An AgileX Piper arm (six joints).
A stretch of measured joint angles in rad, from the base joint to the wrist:
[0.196, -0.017, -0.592, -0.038, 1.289, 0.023]
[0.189, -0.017, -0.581, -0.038, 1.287, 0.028]
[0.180, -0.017, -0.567, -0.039, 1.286, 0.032]
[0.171, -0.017, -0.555, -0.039, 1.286, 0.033]
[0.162, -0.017, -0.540, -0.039, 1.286, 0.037]
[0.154, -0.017, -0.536, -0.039, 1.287, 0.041]
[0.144, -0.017, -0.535, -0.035, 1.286, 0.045]
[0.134, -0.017, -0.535, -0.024, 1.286, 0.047]
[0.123, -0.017, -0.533, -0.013, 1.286, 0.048]
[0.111, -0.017, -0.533, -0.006, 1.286, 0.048]
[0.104, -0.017, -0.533, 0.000, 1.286, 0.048]
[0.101, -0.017, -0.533, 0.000, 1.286, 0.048]
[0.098, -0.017, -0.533, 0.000, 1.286, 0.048]
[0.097, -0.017, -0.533, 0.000, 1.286, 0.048]
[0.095, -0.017, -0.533, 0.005, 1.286, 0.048]
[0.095, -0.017, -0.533, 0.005, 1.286, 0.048]
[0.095, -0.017, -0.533, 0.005, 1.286, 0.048]
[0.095, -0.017, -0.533, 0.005, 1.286, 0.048]
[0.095, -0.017, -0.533, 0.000, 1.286, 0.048]
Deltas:
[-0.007, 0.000, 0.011, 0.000, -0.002, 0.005]
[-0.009, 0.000, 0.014, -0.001, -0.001, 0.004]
[-0.009, 0.000, 0.012, 0.000, 0.000, 0.001]
[-0.009, 0.000, 0.015, 0.000, 0.000, 0.004]
[-0.008, 0.000, 0.004, 0.000, 0.001, 0.004]
[-0.010, 0.000, 0.001, 0.004, -0.001, 0.004]
[-0.010, 0.000, 0.000, 0.011, 0.000, 0.002]
[-0.011, 0.000, 0.002, 0.011, 0.000, 0.001]
[-0.012, 0.000, 0.000, 0.007, 0.000, 0.000]
[-0.007, 0.000, 0.000, 0.006, 0.000, 0.000]
[-0.003, 0.000, 0.000, 0.000, 0.000, 0.000]
[-0.003, 0.000, 0.000, 0.000, 0.000, 0.000]
[-0.001, 0.000, 0.000, 0.000, 0.000, 0.000]
[-0.002, 0.000, 0.000, 0.005, 0.000, 0.000]
[0.000, 0.000, 0.000, 0.000, 0.000, 0.000]
[0.000, 0.000, 0.000, 0.000, 0.000, 0.000]
[0.000, 0.000, 0.000, 0.000, 0.000, 0.000]
[0.000, 0.000, 0.000, -0.005, 0.000, 0.000]

